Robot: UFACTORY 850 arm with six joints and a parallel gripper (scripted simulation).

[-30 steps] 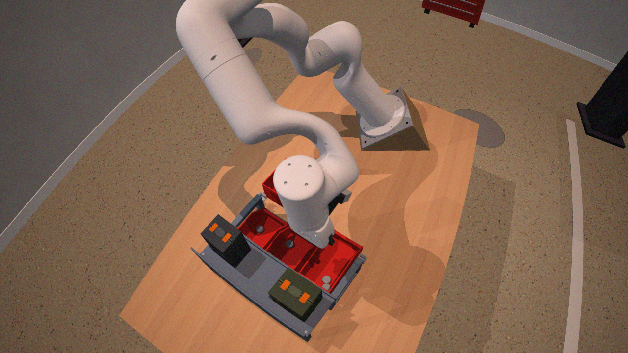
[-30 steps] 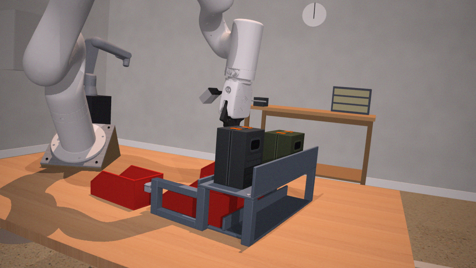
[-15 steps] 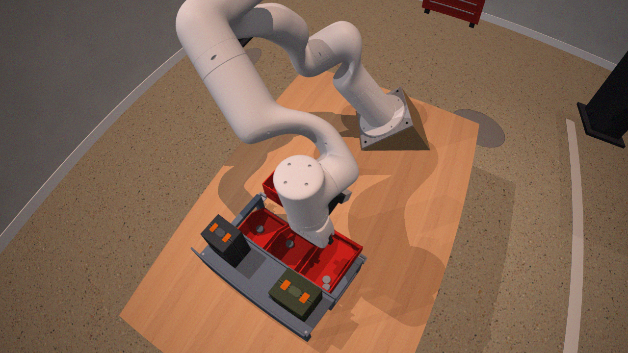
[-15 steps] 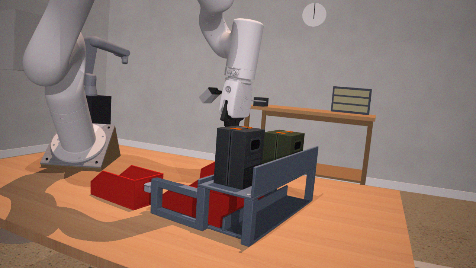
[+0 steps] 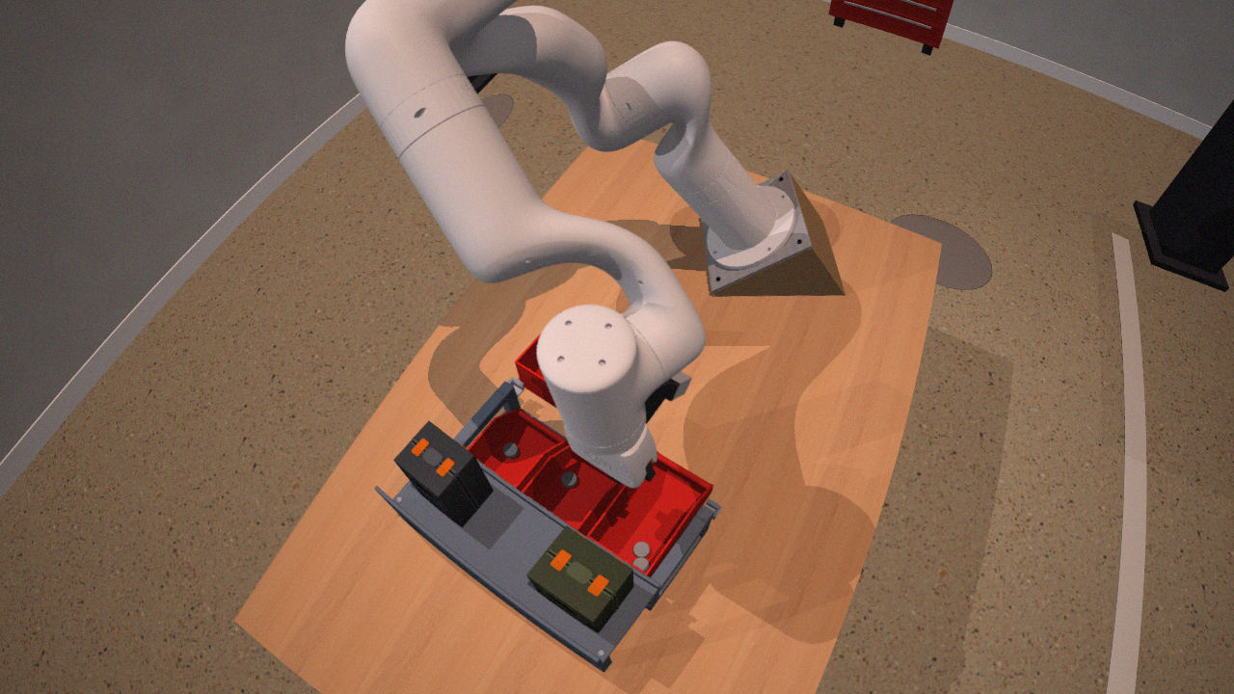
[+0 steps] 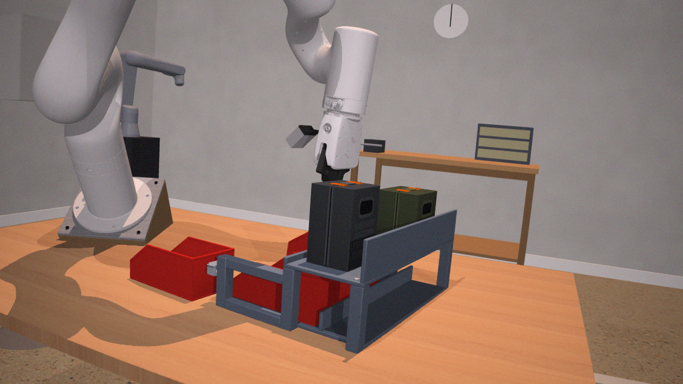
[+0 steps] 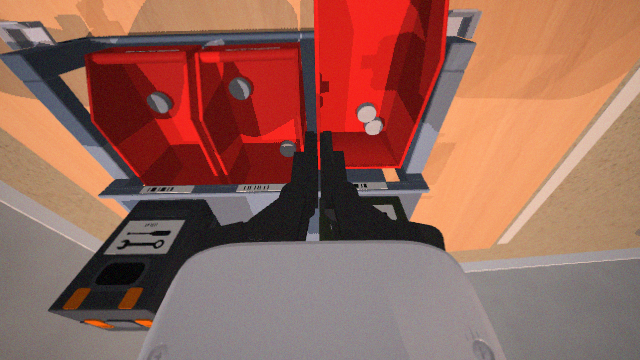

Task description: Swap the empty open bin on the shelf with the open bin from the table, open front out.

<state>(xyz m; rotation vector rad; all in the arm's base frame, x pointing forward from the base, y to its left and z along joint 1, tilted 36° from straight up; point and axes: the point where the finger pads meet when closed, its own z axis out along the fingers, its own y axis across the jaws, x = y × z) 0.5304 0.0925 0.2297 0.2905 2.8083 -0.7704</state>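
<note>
Now: hand 170 mm above the shelf front lip, 60 mm past it and 50 mm to the left of it. Also, from my hand: grey back panel (200 mm ahead, 120 mm to the right, 50 mm below); black case (210 mm to the right, 90 mm ahead, 10 mm below); green case (150 mm ahead, 30 mm below, 10 mm to the left).
</note>
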